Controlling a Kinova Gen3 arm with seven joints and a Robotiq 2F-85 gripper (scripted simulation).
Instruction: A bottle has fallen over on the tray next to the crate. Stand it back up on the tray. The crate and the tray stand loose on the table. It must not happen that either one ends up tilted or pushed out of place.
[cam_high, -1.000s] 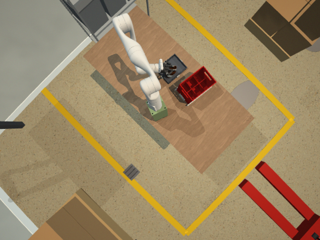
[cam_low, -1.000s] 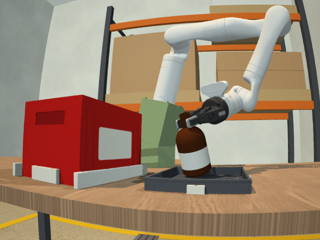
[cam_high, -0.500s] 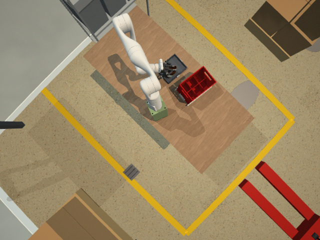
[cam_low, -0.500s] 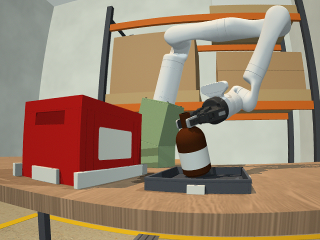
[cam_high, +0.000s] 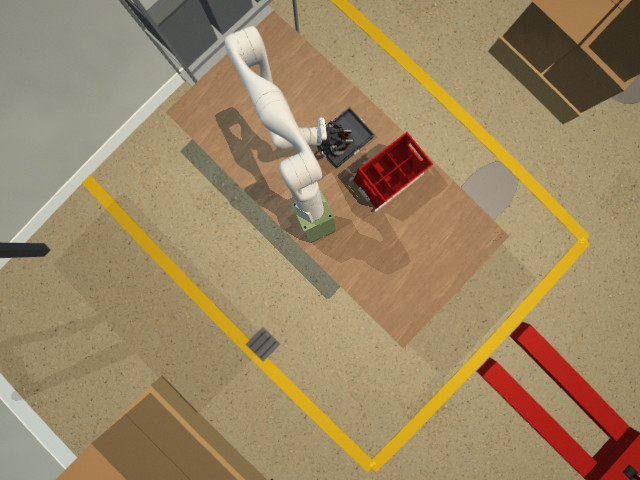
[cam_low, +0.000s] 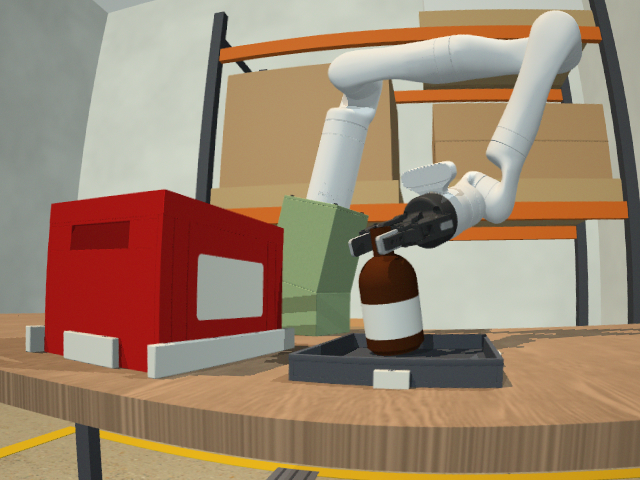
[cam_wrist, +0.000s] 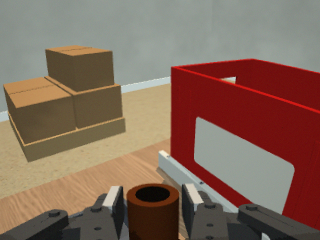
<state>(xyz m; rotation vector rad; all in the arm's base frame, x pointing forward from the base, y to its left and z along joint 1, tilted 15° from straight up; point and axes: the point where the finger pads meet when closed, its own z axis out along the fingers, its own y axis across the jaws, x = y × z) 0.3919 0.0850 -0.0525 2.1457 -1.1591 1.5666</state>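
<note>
My hand is 2 cm past the brown bottle, 2 cm to the right of it and 5 cm above it. Also, from my hand: red crate (25 cm to the right, 6 cm below); then dark grey tray (4 cm ahead, 4 cm to the left, 13 cm below).
</note>
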